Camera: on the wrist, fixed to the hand. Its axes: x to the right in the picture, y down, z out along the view.
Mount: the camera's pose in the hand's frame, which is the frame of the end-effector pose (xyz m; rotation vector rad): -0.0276 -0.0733 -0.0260 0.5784 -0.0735 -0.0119
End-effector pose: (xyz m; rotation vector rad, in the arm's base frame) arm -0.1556 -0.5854 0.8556 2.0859 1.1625 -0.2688
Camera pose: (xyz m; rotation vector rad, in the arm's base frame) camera -0.2345 -0.5615 0.8520 2.5322 1.1445 -0.7551
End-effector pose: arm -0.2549 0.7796 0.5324 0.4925 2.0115 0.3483
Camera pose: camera -0.2806 0.7012 0.5333 0.8336 2.0279 -0.2705
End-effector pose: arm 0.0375 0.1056 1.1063 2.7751 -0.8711 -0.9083
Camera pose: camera 0.0701 0.1795 1.1230 -2.4139 0.9780 0.6533
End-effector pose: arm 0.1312 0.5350 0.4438 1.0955 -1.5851 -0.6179
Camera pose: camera 0.1807 0.5305 0.3779 1.5151 -1.8802 -0.2028
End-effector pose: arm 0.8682 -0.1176 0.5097 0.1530 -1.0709 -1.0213
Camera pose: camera 0.8408 -0.1469 0.4376 0.5930 -1.4131 -0.7072
